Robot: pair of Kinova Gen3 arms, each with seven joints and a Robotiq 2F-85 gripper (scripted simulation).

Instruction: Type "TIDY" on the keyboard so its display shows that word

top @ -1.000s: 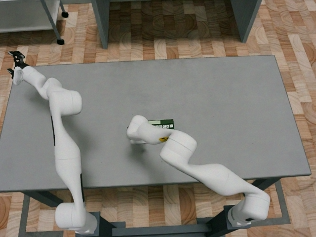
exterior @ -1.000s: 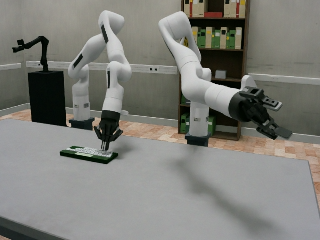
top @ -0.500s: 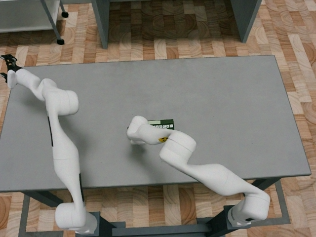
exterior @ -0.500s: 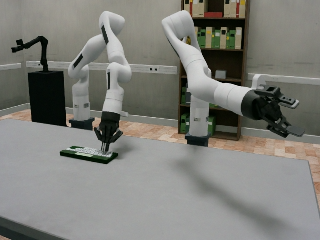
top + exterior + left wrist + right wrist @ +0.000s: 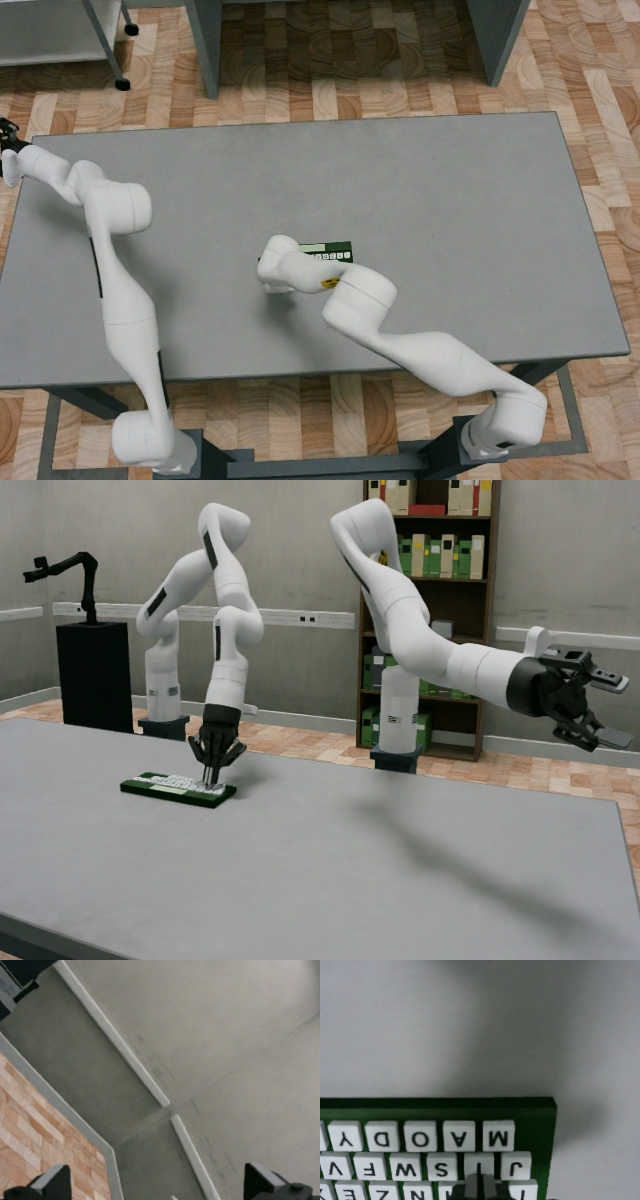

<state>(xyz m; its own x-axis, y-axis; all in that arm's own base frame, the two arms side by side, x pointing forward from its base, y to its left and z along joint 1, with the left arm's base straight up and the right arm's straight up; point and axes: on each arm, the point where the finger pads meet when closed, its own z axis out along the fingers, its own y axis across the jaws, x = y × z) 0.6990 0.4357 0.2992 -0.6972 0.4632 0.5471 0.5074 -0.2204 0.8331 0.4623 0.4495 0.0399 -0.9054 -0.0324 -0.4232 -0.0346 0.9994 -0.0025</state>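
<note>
Now: right hand 2 cm short of the left-arrow key, 17 cm to the left of it and 2 cm above it.
</note>
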